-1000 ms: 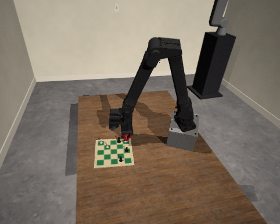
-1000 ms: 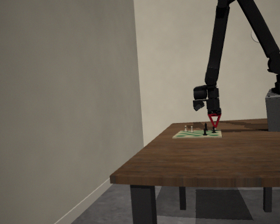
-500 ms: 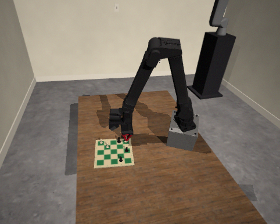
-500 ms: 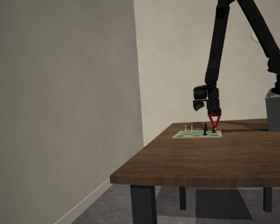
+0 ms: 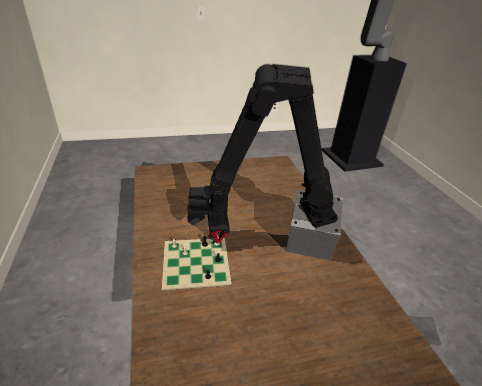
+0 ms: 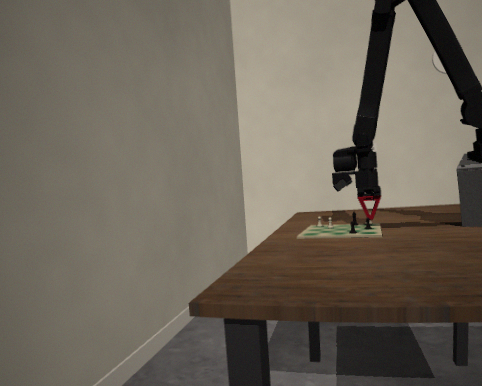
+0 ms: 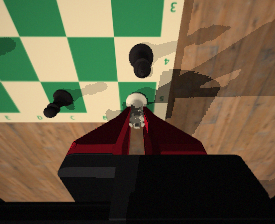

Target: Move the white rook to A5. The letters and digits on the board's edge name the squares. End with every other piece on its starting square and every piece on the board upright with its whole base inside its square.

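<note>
My gripper is now right at the white rook. Also, from my hand: chessboard (90 mm ahead, 60 mm to the left, 30 mm below).
</note>
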